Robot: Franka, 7 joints.
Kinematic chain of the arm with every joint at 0, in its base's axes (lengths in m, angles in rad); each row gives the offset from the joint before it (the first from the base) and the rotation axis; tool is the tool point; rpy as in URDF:
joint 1: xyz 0 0 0.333 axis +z
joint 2: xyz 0 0 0 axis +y
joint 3: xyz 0 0 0.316 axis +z
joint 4: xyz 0.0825 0 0 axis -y
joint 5: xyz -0.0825 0 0.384 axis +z
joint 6: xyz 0 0 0 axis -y
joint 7: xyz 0.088 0 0 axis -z
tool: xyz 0 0 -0.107 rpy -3.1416 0 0
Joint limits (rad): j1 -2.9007..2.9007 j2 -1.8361..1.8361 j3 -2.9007..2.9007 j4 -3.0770..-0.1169 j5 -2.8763..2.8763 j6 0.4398..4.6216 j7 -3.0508..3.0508
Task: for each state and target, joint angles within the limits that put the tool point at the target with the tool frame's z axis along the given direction. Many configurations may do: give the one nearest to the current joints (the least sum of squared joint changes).
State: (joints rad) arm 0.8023 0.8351 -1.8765 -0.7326 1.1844 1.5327 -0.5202
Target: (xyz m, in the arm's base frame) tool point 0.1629 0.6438 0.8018 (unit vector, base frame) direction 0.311 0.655 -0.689
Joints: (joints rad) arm 1.5010 0.8388 -1.6665 -0.1916 1.4096 1.6444 -0.5202
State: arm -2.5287 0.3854 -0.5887 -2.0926 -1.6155 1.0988 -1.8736
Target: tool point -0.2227 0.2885 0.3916 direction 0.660 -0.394 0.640
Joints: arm -2.7722 0.5223 -1.1115 -2.2668 -0.8918 0.5178 -1.8736
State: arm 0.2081 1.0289 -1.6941 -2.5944 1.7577 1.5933 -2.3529
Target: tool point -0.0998 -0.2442 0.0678 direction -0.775 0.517 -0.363
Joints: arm 0.2896 1.7388 -0.7797 -2.6996 1.1356 1.9813 -2.3529
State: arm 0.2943 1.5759 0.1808 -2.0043 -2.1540 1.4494 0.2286
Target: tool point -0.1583 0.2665 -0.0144 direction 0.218 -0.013 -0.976
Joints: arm 0.3737 1.6958 0.9006 -2.5824 -2.2203 1.5738 0.2286
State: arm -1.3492 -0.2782 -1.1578 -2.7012 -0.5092 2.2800 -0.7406
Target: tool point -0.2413 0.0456 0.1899 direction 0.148 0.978 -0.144
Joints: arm -1.2928 0.3498 -1.5558 -2.9611 -1.0106 1.9399 -0.7406
